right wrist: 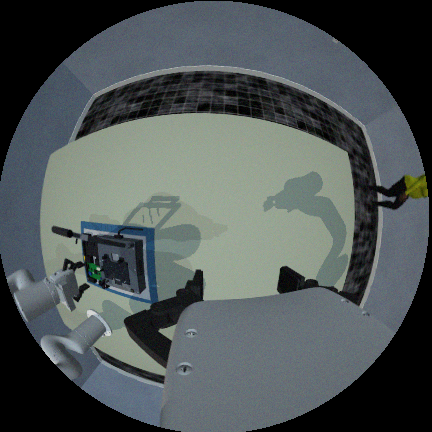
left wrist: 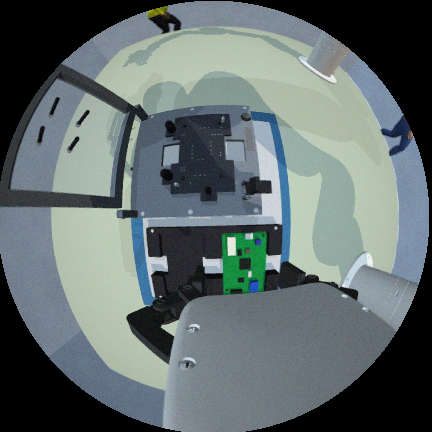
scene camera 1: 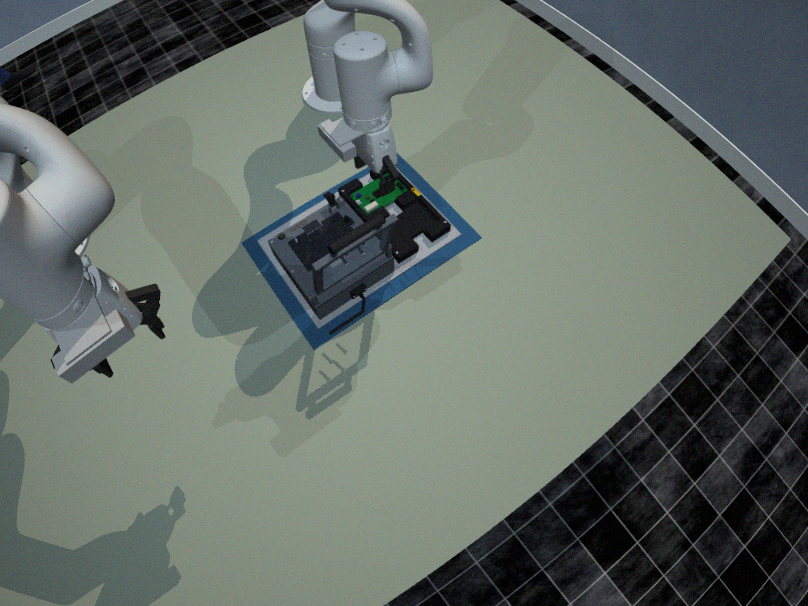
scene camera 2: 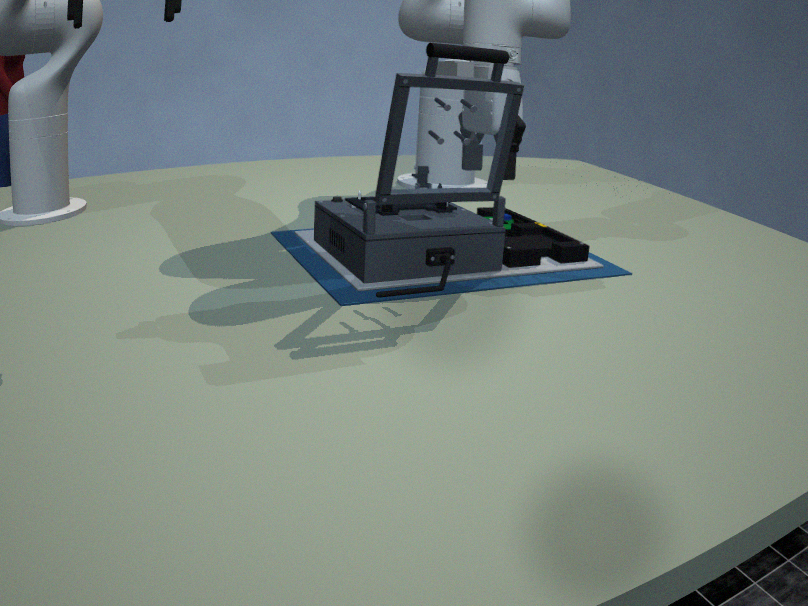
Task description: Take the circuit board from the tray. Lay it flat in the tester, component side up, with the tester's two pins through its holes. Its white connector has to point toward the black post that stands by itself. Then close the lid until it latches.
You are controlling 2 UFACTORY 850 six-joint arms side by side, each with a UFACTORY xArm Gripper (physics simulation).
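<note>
The green circuit board [scene camera 1: 365, 196] [left wrist: 234, 272] lies component side up in the black tray [scene camera 1: 424, 225] [scene camera 2: 574, 252] [left wrist: 187, 231]. Its white connector [scene camera 1: 371, 206] [left wrist: 231, 246] is at the board's end nearest the tester [scene camera 1: 285, 255] [scene camera 2: 398, 257] [left wrist: 150, 175]. In the left wrist view the tester shows two light pins, a pair of black posts and a separate black post [left wrist: 208, 191] near the tray. The lid [scene camera 2: 456, 82] [left wrist: 55, 200] stands open. My left gripper [scene camera 1: 391, 185] [scene camera 2: 491, 163] [left wrist: 243, 276] is open over the board. My right gripper [scene camera 1: 133, 352] [scene camera 2: 124, 19] [right wrist: 242, 281] is open, far from the tester.
The black latch [left wrist: 260, 186] stands at the tester's edge opposite the lid hinge. The lid's handle [scene camera 1: 355, 236] [scene camera 2: 467, 52] rises above the tester. A black cable [scene camera 1: 362, 306] [scene camera 2: 445, 277] comes from the tester's side. Tester and tray sit on a blue-edged mat [scene camera 1: 469, 236] [scene camera 2: 613, 268].
</note>
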